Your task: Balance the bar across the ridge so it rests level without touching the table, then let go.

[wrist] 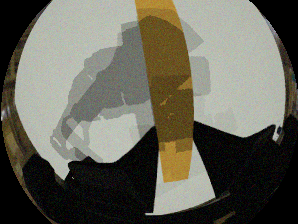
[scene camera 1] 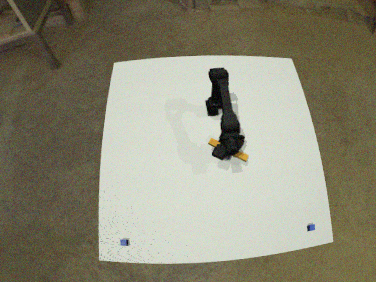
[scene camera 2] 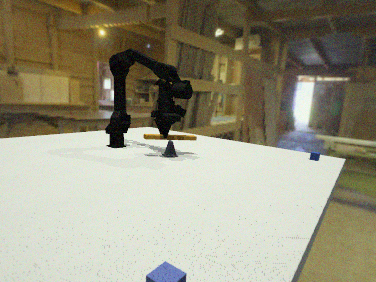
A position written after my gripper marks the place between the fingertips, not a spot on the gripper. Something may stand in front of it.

Note:
My gripper [scene camera 2: 163, 137] carries a bar.
My gripper also shows in the wrist view [wrist: 173, 128].

